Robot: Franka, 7 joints.
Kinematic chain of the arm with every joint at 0, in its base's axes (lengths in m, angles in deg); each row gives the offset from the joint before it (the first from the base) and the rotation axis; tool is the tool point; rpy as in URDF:
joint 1: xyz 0 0 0.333 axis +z
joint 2: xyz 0 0 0 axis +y
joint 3: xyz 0 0 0.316 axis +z
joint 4: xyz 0.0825 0 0 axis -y
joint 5: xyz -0.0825 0 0.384 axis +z
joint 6: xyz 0 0 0 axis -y
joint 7: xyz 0.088 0 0 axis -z
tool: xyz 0 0 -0.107 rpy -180 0 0
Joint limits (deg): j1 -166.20..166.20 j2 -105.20..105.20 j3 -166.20..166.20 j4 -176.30..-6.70 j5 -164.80..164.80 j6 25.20..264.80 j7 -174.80..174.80
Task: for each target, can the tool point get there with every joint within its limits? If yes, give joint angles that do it. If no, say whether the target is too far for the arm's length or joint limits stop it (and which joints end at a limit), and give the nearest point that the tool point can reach.
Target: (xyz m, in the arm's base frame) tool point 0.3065 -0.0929 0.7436
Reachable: yes | joints -108.98 -73.58 48.37 -139.22 35.93 217.81 -96.82
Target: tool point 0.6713 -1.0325 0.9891
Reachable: no: too far | nearest point 0.4127 -0.6348 0.7364 | short by 0.538 m
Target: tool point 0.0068 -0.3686 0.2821
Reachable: yes | joints -34.53 0.78 -74.32 -155.69 93.86 74.65 -63.03
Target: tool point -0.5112 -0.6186 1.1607
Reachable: no: too far | nearest point -0.3804 -0.4603 0.9489 | short by 0.295 m
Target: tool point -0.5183 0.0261 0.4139
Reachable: yes | joints 49.75 -14.66 137.21 -133.49 -126.94 58.66 47.39
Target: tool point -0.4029 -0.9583 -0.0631
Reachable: no: too far | nearest point -0.3107 -0.7390 0.0275 | short by 0.255 m
